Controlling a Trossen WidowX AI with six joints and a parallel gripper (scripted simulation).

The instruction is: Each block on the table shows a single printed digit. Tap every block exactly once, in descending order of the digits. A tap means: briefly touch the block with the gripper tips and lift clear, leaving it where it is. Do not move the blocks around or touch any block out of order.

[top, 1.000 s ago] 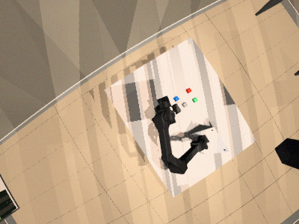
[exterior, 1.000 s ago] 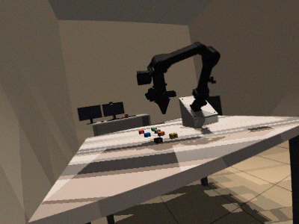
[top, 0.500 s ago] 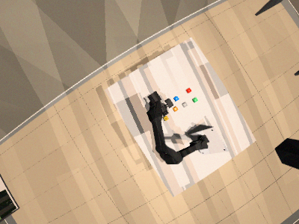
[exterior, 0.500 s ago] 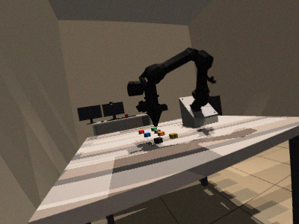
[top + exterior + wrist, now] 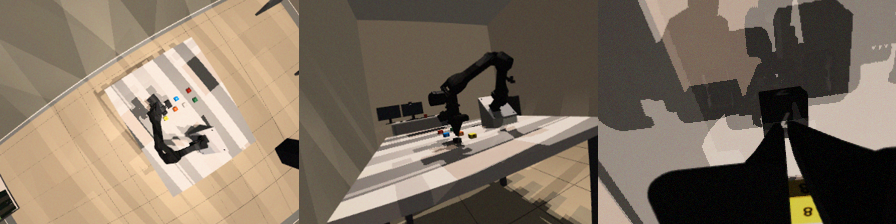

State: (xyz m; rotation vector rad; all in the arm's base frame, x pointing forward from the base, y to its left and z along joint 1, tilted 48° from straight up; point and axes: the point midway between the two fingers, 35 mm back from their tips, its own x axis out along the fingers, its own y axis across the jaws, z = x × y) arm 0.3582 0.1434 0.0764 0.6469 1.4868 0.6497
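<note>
Right now the black block is 2 cm below my gripper tip. Also, from my gripper tip: yellow block: 9 cm behind, 2 cm to the right, 2 cm below; orange block: 12 cm to the right, 7 cm behind, 2 cm below; blue block: 18 cm to the right, 2 cm below.
</note>
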